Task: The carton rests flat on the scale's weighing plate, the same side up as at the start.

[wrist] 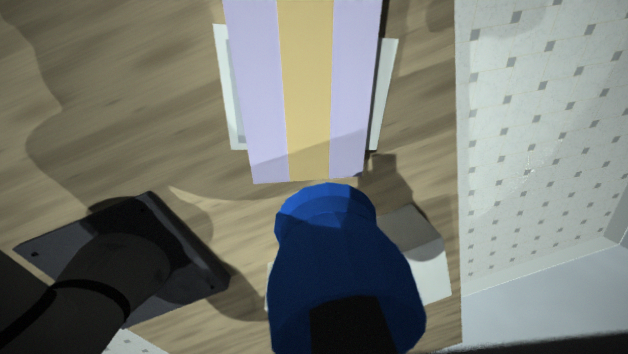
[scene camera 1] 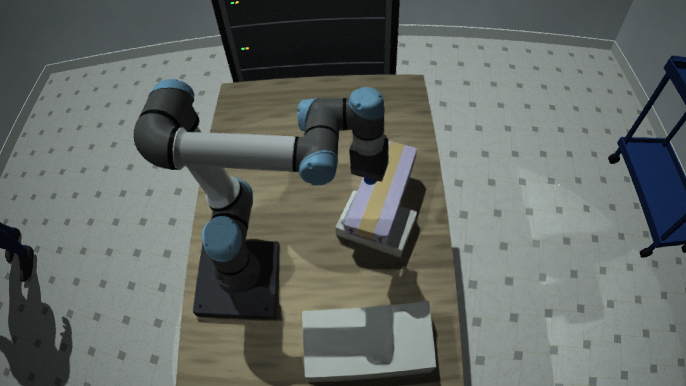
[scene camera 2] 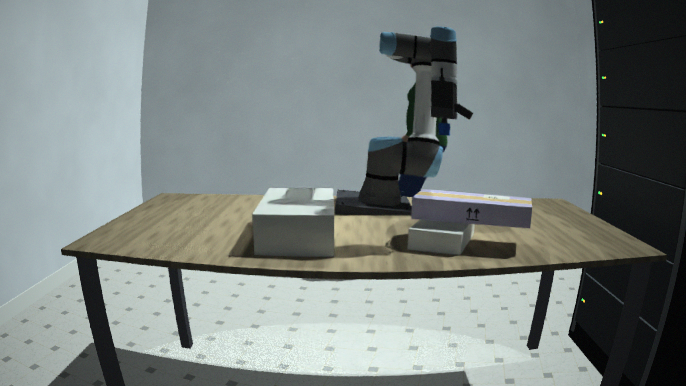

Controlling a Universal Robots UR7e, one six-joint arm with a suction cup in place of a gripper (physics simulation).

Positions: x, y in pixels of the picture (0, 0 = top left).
lilac carton: wrist; scene camera 1; scene camera 2 435, 205
same spot on lilac carton: [wrist: 304, 82] = [scene camera 1: 376, 200]
